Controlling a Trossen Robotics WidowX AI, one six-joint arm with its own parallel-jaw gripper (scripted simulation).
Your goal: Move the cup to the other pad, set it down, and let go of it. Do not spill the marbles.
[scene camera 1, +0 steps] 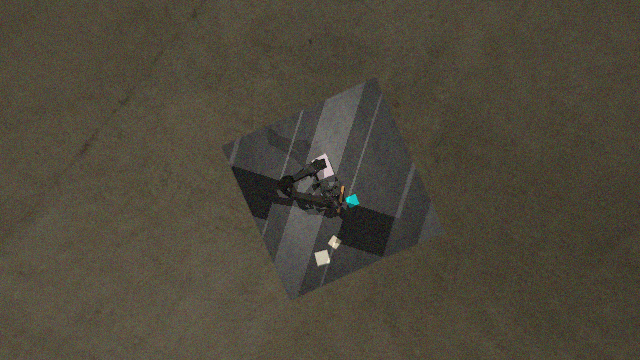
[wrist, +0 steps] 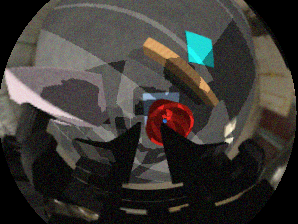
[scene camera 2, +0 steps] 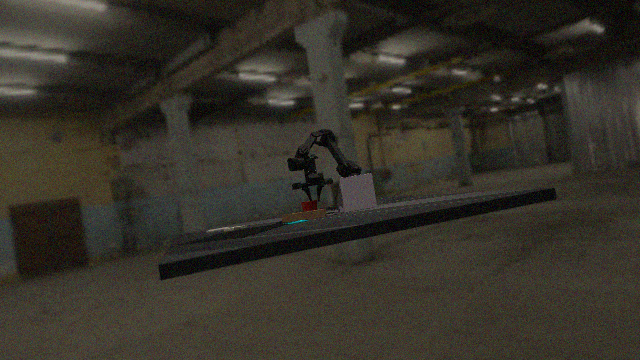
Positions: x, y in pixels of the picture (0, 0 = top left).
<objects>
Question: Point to a red cup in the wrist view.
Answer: At 180, 118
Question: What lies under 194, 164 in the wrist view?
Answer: The gripper.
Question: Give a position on a cyan pad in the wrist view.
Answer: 200, 51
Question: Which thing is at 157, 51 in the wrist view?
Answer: A wooden bar.
</objects>
